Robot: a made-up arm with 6 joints. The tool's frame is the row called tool.
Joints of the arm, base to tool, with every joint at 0 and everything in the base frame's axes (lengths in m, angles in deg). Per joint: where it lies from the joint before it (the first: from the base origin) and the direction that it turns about. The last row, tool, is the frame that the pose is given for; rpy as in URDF.
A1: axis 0 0 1 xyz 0.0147 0.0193 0.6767
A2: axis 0 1 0 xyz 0.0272 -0.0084 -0.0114
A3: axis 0 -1 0 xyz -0.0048 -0.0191 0.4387
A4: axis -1 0 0 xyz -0.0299 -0.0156 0.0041
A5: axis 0 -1 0 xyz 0.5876 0.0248 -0.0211
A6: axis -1 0 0 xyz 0.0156 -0.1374 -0.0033
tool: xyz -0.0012 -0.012 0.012 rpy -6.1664 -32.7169 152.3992
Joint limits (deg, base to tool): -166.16..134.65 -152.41..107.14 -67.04..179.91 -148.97..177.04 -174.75..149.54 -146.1..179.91
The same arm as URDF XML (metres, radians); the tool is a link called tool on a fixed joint. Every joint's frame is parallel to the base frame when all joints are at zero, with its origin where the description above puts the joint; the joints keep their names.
<robot name="arm">
<joint name="A1" type="revolute"><parent link="base_link"/><child link="link1"/><origin xyz="0.0147 0.0193 0.6767" rpy="0 0 0"/><axis xyz="0 0 1"/><limit lower="-2.9" upper="2.3501"/></joint>
<joint name="A2" type="revolute"><parent link="link1"/><child link="link2"/><origin xyz="0.0272 -0.0084 -0.0114" rpy="0 0 0"/><axis xyz="0 1 0"/><limit lower="-2.6601" upper="1.8699"/></joint>
<joint name="A3" type="revolute"><parent link="link2"/><child link="link3"/><origin xyz="-0.0048 -0.0191 0.4387" rpy="0 0 0"/><axis xyz="0 -1 0"/><limit lower="-1.1701" upper="3.14"/></joint>
<joint name="A4" type="revolute"><parent link="link3"/><child link="link4"/><origin xyz="-0.0299 -0.0156 0.0041" rpy="0 0 0"/><axis xyz="-1 0 0"/><limit lower="-2.6" upper="3.0899"/></joint>
<joint name="A5" type="revolute"><parent link="link4"/><child link="link5"/><origin xyz="0.5876 0.0248 -0.0211" rpy="0 0 0"/><axis xyz="0 -1 0"/><limit lower="-3.05" upper="2.61"/></joint>
<joint name="A6" type="revolute"><parent link="link5"/><child link="link6"/><origin xyz="0.0156 -0.1374 -0.0033" rpy="0 0 0"/><axis xyz="-1 0 0"/><limit lower="-2.5499" upper="3.14"/></joint>
<joint name="tool_fixed" type="fixed"><parent link="link6"/><child link="tool"/><origin xyz="-0.0012 -0.012 0.012" rpy="-0.1076 -0.571 2.6599"/></joint>
<link name="base_link"/>
<link name="link1"/>
<link name="link2"/>
<link name="link3"/>
<link name="link4"/>
<link name="link5"/>
<link name="link6"/>
<link name="tool"/>
</robot>

